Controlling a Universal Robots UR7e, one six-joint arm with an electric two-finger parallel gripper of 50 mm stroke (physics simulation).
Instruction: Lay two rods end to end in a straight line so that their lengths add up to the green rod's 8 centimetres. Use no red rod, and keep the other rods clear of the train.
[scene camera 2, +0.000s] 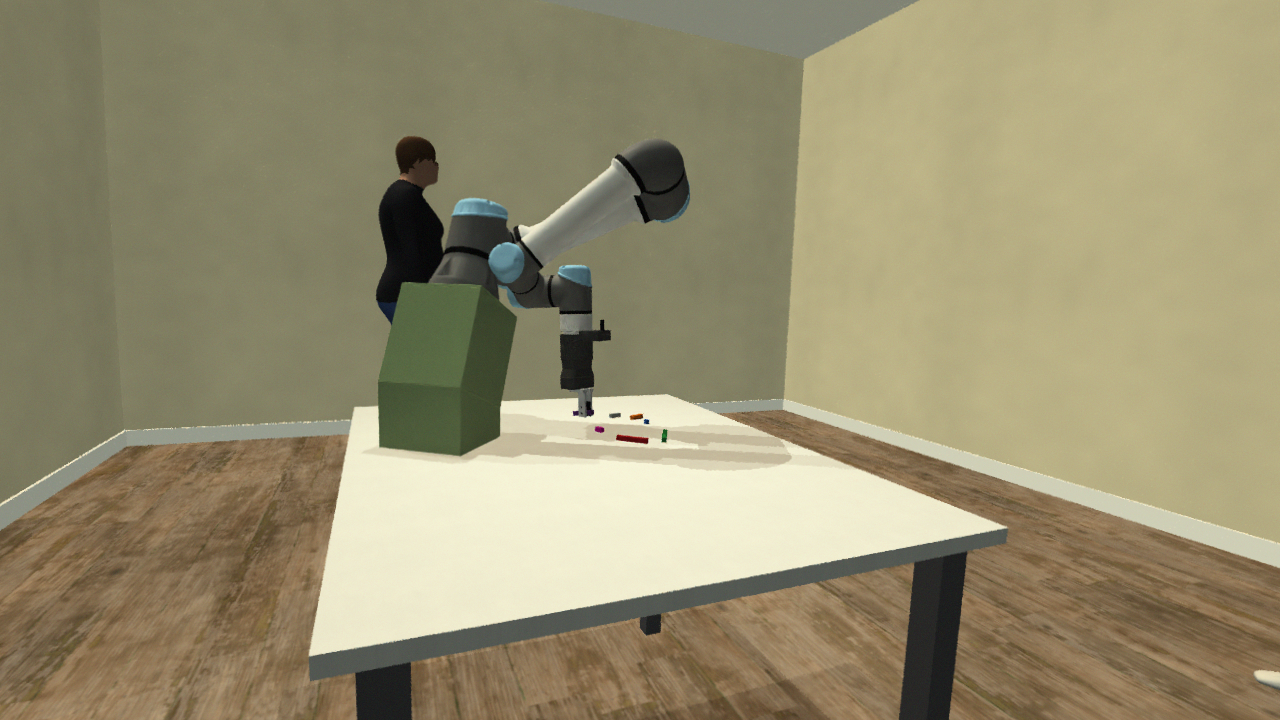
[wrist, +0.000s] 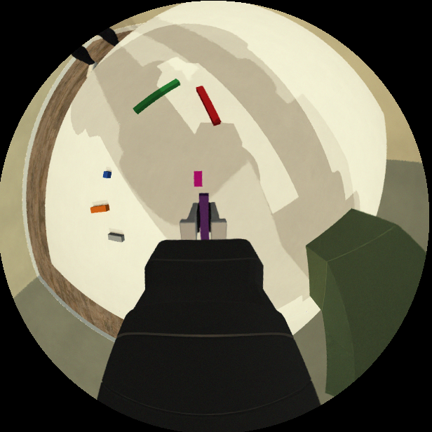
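My gripper is shut on the purple rod, which points forward from between the fingers. How high the rod is over the table is hard to tell. A short magenta rod lies just beyond the purple rod's far end in the wrist view, roughly in line with it. The green rod lies farther off at the upper left of the wrist view. A red rod lies right of the green one, apart from it.
A small blue block, an orange rod and a grey rod lie left of the gripper in the wrist view. The green robot base stands on the table. A person stands behind.
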